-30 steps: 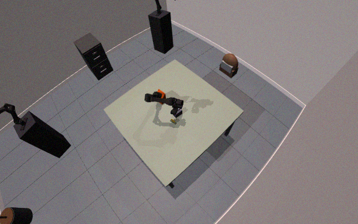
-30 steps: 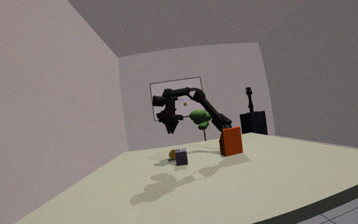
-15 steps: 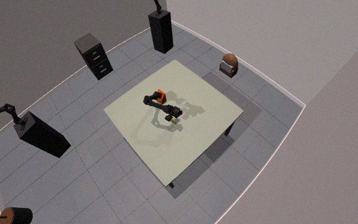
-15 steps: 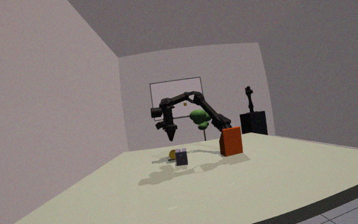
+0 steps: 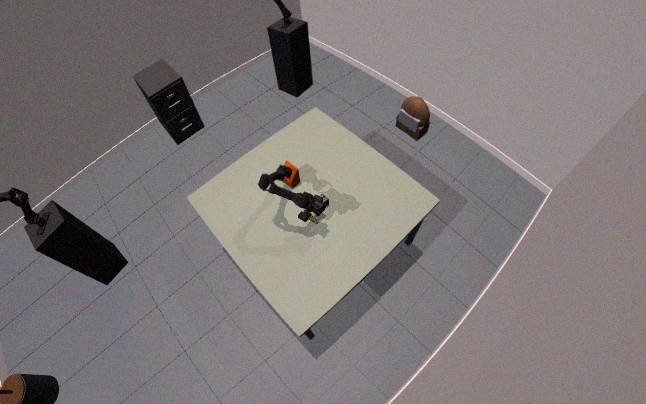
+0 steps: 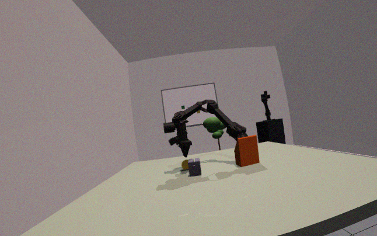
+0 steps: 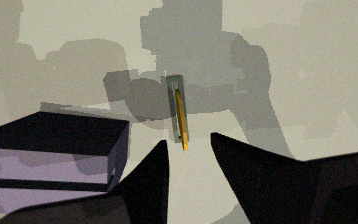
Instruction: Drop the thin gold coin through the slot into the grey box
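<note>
My gripper tip is 50 mm above the gold coin.
</note>
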